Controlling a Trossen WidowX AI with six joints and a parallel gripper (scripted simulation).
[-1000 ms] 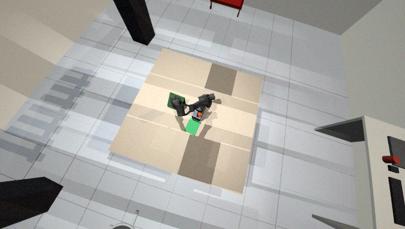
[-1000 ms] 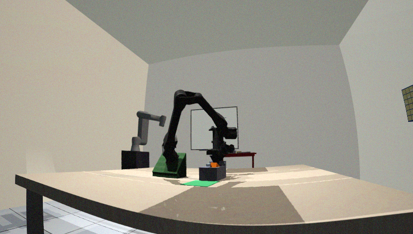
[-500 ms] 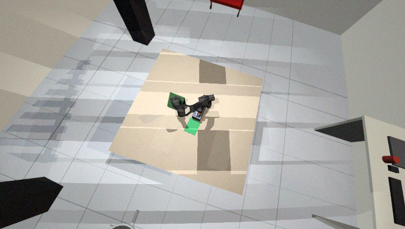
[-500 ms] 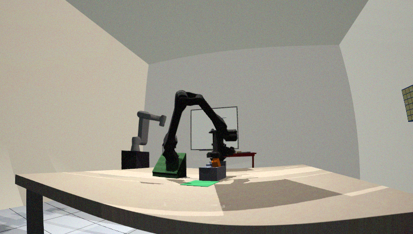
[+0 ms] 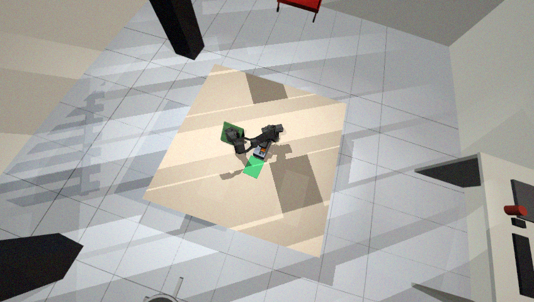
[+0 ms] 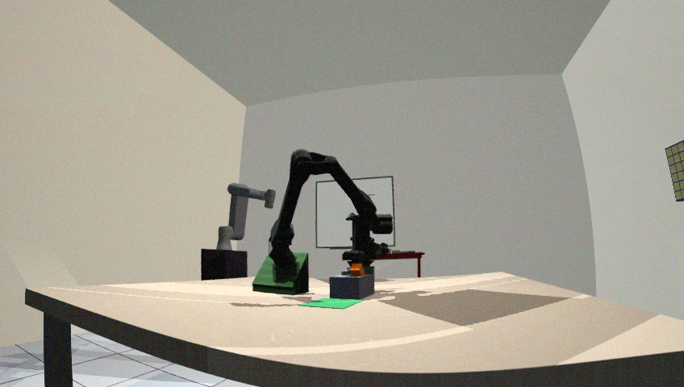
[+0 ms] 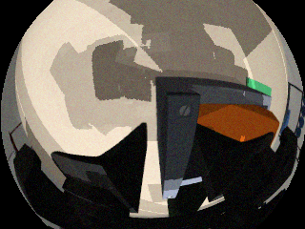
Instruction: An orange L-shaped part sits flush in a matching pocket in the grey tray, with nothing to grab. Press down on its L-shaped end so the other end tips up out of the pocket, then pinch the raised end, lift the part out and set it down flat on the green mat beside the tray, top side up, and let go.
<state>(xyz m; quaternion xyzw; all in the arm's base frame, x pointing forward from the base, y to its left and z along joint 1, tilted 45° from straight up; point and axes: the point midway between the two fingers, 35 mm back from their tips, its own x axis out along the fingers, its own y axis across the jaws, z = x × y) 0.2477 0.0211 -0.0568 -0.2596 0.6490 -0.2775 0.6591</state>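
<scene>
The green mat lies 1 cm behind my gripper tip, 22 cm to the right of it and 5 cm below it.
</scene>
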